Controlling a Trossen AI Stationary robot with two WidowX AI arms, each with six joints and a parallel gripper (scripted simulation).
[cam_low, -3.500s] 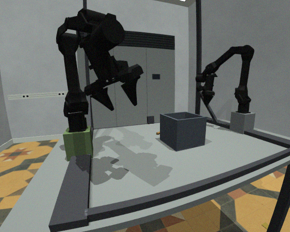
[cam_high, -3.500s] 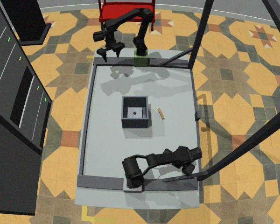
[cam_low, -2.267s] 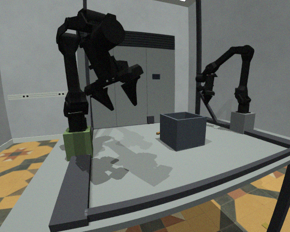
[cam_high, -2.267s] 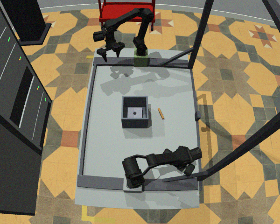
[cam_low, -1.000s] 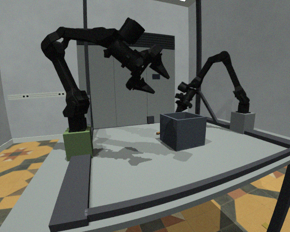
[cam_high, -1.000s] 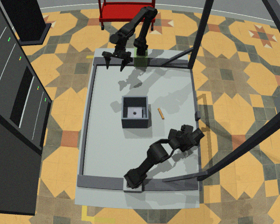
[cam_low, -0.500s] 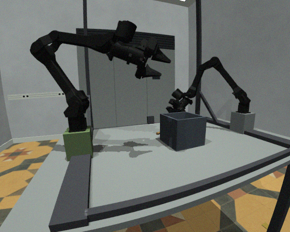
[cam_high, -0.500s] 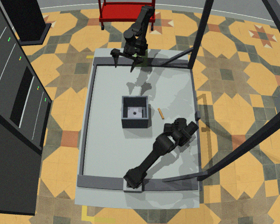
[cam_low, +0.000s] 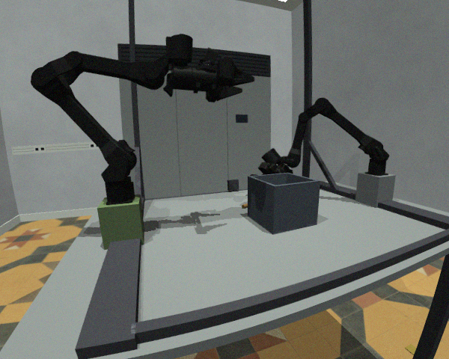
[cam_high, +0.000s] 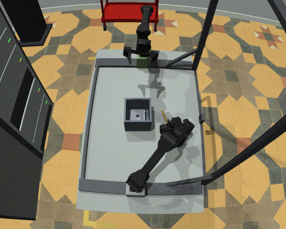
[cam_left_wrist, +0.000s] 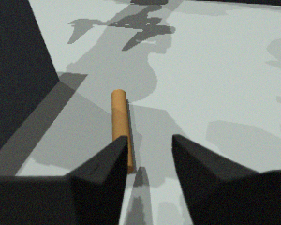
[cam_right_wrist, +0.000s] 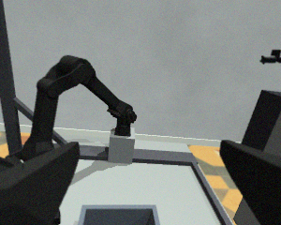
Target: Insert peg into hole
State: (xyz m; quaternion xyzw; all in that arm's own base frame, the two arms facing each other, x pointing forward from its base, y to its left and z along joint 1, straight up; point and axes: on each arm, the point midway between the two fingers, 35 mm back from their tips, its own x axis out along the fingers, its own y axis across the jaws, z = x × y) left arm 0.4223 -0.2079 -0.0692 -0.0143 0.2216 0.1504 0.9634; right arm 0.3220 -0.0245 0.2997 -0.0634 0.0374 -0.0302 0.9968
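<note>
My left hand is 60 mm to the left of the peg, 40 mm short of it and 40 mm above it. From my left hand the other things lie so: light plate 210 mm ahead, 20 mm to the right, 10 mm below.
</note>
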